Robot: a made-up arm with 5 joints.
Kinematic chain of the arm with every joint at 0, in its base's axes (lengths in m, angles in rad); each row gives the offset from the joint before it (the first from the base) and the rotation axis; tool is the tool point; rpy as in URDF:
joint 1: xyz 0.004 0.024 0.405 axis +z
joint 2: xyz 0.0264 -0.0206 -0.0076 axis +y
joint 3: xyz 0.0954 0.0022 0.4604 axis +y
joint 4: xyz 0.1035 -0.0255 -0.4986 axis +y
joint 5: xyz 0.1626 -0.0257 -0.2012 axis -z
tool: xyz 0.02 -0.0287 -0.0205 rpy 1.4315 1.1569 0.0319
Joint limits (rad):
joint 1: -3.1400..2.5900
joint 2: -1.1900..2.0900
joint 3: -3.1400..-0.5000
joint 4: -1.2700..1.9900
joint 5: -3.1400..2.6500
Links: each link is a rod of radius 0.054 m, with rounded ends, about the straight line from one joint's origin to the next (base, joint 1, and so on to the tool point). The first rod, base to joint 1, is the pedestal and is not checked.
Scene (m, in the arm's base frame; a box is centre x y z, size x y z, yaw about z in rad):
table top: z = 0
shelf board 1: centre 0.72 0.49 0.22 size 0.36 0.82 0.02 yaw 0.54
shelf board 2: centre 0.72 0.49 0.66 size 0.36 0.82 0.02 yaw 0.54
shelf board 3: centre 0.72 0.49 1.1 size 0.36 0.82 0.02 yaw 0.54
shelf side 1: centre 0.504 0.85 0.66 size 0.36 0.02 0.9 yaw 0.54
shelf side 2: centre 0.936 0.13 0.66 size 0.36 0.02 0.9 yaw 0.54
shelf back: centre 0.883 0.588 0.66 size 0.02 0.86 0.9 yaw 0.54
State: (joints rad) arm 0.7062 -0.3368 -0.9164 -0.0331 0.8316
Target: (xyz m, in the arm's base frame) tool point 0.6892 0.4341 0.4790
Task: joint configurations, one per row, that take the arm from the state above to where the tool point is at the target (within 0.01 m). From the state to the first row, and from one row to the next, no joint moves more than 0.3 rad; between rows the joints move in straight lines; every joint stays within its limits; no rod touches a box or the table.
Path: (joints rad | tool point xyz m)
1: 0.7392 -0.5558 -0.7776 0.0264 0.8622 | 0.5375 0.3704 0.9129
2: 0.7721 -0.7749 -0.6388 0.0860 0.8929 | 0.4579 0.3220 0.9122
3: 0.8051 -0.9939 -0.5000 0.1455 0.9235 | 0.3882 0.2752 0.8925
4: 0.7805 -0.8469 -0.5000 0.4102 0.9473 | 0.4470 0.3183 0.7543
5: 0.7559 -0.6998 -0.5000 0.6748 0.9712 | 0.4716 0.3242 0.6102
6: 0.7313 -0.5528 -0.5000 0.9394 0.9950 | 0.4620 0.2979 0.4790
7: 0.7107 -0.3680 -0.5774 0.6448 0.9411 | 0.5444 0.3537 0.4863
8: 0.6901 -0.1831 -0.6549 0.3503 0.8871 | 0.6213 0.3997 0.4867
9: 0.6696 0.0017 -0.7323 0.0558 0.8332 | 0.6892 0.4341 0.4790

